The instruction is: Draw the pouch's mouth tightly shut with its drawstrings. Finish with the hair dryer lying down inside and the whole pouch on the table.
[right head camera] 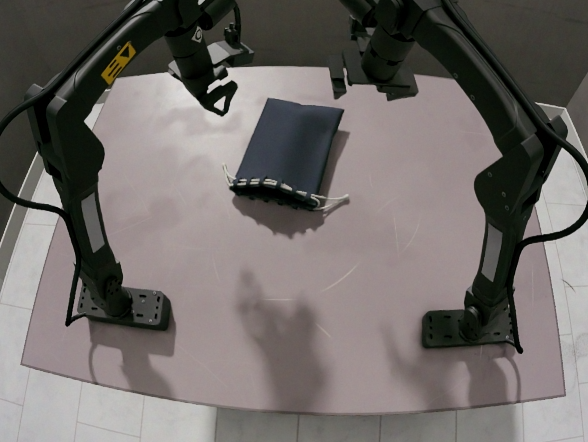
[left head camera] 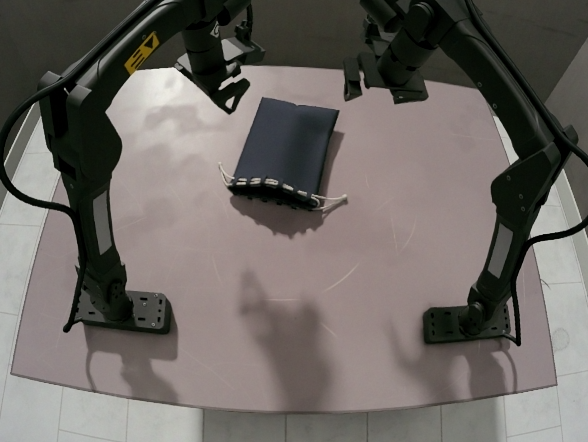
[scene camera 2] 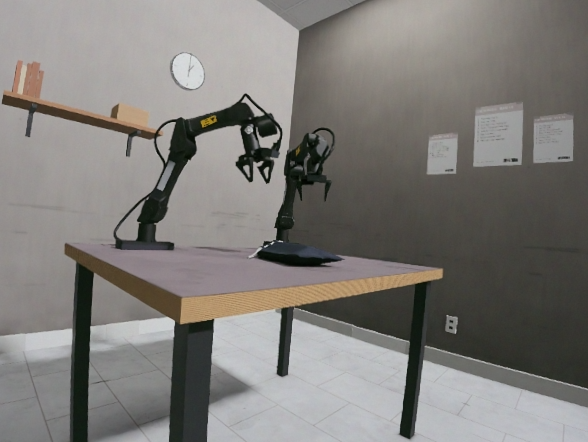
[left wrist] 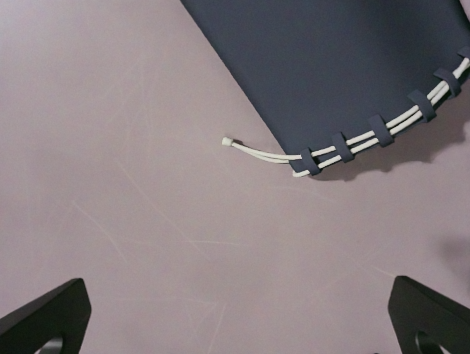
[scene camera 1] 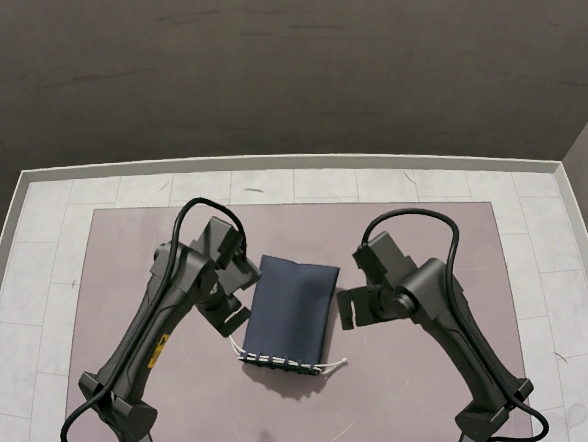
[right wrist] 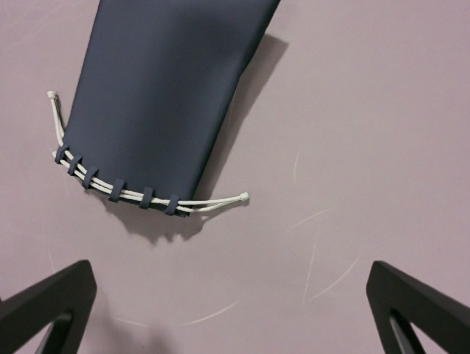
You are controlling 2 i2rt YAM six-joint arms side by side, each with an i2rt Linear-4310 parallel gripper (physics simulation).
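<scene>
The dark blue pouch (left head camera: 289, 145) (right head camera: 295, 145) (scene camera 1: 292, 310) (scene camera 2: 295, 253) (left wrist: 320, 65) (right wrist: 150, 100) lies flat on the table, mouth toward the picture's bottom in the head views. The mouth is wide, with a dark gap. A cream drawstring end sticks out at each side: the left one (left wrist: 227, 142) (right wrist: 51, 94) and the right one (left head camera: 345, 198) (right wrist: 244, 196). The hair dryer does not show; the pouch's inside is hidden. My left gripper (scene camera 2: 313, 199) (left wrist: 238, 292) is open and empty, above and left of the pouch. My right gripper (scene camera 2: 259, 181) (right wrist: 232, 274) is open and empty, above and right.
The pink-topped table (left head camera: 280, 350) (scene camera 1: 425, 225) carries both arm bases (left head camera: 150, 312) (left head camera: 435, 325) at its near corners. A dark wall (scene camera 1: 295, 100) stands behind it. A shelf (scene camera 2: 75, 112) and a clock (scene camera 2: 188, 71) are on the wall in scene camera 2.
</scene>
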